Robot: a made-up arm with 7 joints. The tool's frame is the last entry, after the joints. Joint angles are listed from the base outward. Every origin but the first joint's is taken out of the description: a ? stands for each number. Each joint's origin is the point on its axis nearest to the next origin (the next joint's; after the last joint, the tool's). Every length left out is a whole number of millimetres.
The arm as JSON. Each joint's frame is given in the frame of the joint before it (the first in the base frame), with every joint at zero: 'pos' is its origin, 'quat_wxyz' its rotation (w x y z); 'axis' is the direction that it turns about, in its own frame. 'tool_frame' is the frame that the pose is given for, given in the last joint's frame.
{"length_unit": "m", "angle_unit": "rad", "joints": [
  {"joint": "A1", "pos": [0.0, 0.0, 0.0], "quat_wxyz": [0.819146, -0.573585, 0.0, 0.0], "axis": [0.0, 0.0, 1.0]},
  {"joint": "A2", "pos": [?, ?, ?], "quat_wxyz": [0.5, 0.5, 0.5, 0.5], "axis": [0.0, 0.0, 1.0]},
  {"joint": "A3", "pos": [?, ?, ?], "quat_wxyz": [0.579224, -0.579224, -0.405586, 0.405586], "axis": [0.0, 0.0, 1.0]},
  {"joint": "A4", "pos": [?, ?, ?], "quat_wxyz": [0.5, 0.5, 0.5, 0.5], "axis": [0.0, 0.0, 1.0]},
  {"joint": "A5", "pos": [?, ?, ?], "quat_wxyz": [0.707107, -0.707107, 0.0, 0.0], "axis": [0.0, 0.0, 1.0]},
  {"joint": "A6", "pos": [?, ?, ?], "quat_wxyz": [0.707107, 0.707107, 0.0, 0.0], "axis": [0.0, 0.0, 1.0]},
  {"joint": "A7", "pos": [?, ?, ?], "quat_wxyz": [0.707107, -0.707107, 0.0, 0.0], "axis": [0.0, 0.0, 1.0]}
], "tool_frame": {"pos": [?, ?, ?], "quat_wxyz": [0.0, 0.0, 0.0, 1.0]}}
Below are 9 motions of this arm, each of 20 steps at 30 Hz.
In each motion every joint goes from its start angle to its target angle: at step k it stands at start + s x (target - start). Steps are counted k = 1, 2, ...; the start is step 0. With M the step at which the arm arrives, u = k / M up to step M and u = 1 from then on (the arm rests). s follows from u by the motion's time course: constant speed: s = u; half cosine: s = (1 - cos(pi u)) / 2; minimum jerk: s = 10 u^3 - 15 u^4 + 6 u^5.
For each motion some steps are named. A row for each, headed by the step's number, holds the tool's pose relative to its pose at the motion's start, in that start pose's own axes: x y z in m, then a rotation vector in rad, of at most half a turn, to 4 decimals.
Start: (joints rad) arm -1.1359 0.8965 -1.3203 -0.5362 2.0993 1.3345 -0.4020
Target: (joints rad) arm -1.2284 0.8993 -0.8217 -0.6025 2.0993 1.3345 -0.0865
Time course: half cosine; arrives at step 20
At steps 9, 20:
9: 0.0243 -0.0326 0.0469 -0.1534 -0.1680 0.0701
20: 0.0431 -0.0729 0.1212 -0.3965 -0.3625 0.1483

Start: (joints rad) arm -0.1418 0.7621 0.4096 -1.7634 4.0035 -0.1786 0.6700
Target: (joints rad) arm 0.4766 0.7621 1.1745 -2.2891 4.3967 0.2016 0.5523
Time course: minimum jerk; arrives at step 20
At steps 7, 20:
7: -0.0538 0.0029 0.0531 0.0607 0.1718 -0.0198
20: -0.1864 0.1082 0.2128 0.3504 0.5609 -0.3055

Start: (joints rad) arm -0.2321 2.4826 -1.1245 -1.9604 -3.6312 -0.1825 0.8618
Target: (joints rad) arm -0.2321 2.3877 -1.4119 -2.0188 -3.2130 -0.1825 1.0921
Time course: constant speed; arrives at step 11
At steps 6, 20:
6: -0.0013 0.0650 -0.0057 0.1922 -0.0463 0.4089
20: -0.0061 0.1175 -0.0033 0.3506 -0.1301 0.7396

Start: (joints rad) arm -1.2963 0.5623 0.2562 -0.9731 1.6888 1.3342 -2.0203
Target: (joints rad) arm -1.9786 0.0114 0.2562 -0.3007 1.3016 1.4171 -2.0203
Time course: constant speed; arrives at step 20
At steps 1, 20:
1: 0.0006 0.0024 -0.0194 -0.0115 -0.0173 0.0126
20: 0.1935 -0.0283 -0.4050 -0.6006 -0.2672 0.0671

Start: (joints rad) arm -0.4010 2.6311 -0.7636 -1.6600 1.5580 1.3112 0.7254
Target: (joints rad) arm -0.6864 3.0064 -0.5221 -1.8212 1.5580 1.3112 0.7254
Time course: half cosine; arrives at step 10
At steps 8, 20:
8: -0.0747 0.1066 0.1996 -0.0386 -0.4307 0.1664
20: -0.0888 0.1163 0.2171 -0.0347 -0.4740 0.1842

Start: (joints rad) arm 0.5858 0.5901 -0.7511 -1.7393 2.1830 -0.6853 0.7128
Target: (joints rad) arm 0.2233 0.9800 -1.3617 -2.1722 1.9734 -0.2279 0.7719
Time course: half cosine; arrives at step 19
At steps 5, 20:
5: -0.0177 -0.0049 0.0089 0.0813 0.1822 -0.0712
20: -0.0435 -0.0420 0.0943 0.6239 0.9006 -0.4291

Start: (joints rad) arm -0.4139 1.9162 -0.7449 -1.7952 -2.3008 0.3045 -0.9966
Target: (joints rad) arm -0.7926 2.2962 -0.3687 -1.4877 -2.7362 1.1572 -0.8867
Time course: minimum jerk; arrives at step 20
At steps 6, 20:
6: 0.0304 -0.0589 0.0137 -0.1752 0.0165 -0.1652
20: 0.0645 -0.3596 0.1966 -0.6972 0.2575 -1.1060

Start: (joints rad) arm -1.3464 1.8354 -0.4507 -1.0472 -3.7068 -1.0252 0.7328
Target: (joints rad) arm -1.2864 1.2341 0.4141 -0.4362 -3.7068 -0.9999 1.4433
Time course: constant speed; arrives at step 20
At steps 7, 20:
7: 0.0285 0.0445 -0.0051 0.0467 -0.3278 0.4261
20: 0.1477 0.1933 0.0967 0.0153 -1.1469 0.9611

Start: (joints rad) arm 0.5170 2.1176 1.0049 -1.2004 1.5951 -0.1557 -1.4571
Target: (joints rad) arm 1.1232 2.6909 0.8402 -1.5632 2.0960 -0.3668 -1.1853
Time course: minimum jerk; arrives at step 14
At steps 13, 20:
13: 0.3354 -0.3099 0.0639 -0.8686 -0.4650 0.6239
20: 0.3363 -0.3109 0.0649 -0.8723 -0.4651 0.6261

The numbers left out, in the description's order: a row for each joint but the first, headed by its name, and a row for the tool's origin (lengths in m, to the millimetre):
A2: 0.0 0.0 0.0
A3: 0.335 -0.122 0.0
A4: 0.0 -0.04 0.0
A5: 0.038 -0.315 0.0
A6: 0.0 0.0 0.0
A7: 0.0 0.0 0.0
tool: 0.0 0.0 0.0

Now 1 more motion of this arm.
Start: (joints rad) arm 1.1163 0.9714 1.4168 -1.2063 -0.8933 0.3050 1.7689
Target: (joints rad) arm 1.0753 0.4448 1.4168 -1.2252 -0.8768 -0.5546 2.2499
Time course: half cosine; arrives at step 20
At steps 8, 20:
8: -0.0601 0.0659 0.0569 -0.1472 0.1921 0.1890
20: -0.1517 0.1644 0.2043 -0.3442 0.5940 0.6457

